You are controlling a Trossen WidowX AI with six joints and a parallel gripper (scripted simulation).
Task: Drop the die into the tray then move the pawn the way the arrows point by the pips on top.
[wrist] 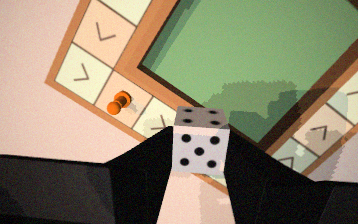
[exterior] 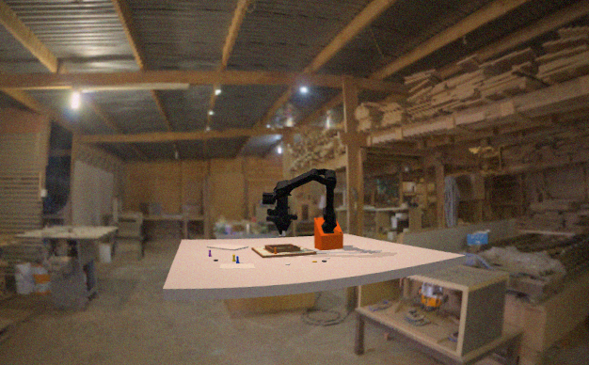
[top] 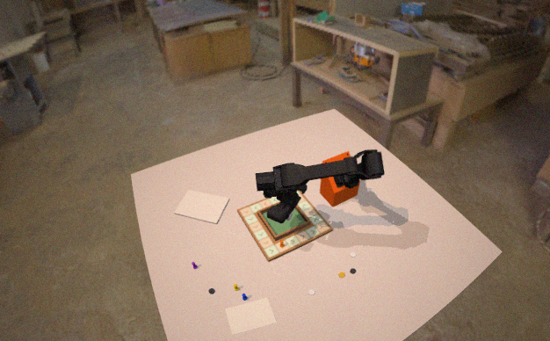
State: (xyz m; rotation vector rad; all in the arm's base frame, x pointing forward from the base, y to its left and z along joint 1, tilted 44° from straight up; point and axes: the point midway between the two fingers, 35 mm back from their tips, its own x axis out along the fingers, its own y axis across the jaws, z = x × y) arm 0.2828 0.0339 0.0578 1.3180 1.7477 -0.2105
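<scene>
My gripper tip is now 50 mm short of the orange pawn, 50 mm to the right of it and 80 mm above it. The rest, counted from my gripper tip: white die: right at my gripper tip; yellow pawn: 270 mm ahead, 140 mm to the left, 90 mm below; green dice tray: 10 mm behind, 60 mm to the right, 100 mm below.
</scene>
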